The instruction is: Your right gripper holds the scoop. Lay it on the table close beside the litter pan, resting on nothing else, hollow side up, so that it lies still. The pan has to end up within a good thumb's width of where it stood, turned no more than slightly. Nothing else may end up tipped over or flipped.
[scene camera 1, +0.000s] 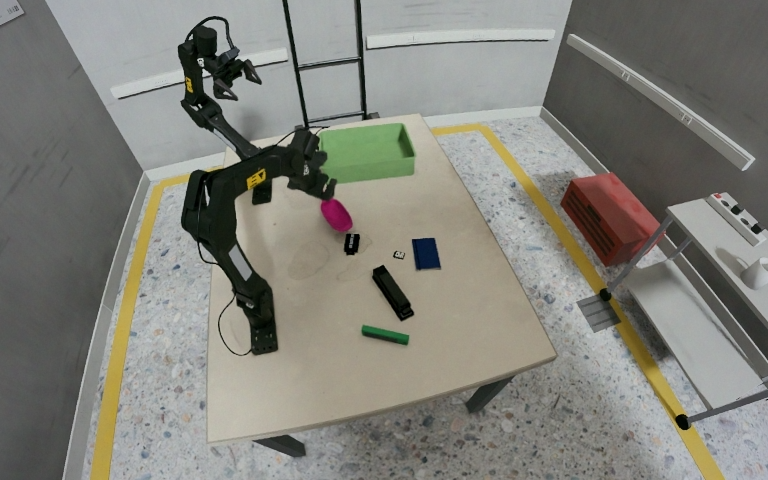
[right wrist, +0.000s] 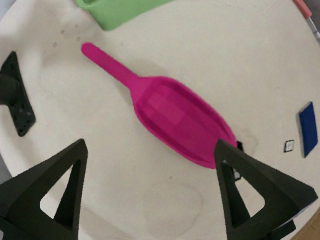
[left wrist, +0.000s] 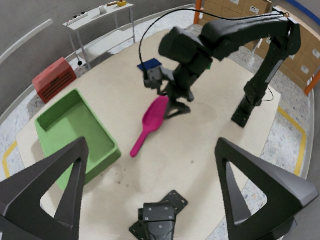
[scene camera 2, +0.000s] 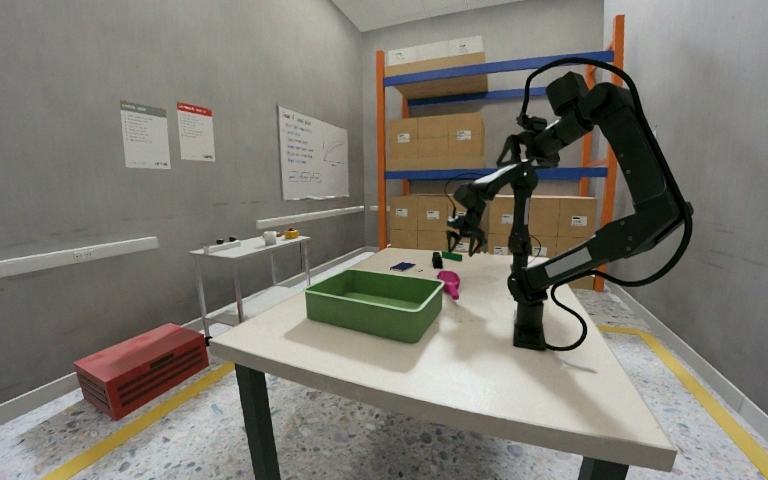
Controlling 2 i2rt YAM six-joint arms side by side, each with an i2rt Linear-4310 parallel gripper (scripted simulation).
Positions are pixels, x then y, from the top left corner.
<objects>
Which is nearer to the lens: the magenta scoop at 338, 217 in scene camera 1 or the green litter pan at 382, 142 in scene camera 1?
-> The magenta scoop.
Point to a green litter pan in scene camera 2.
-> At 375, 303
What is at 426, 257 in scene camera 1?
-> A blue notebook.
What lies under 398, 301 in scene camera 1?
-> A black stapler.
</objects>
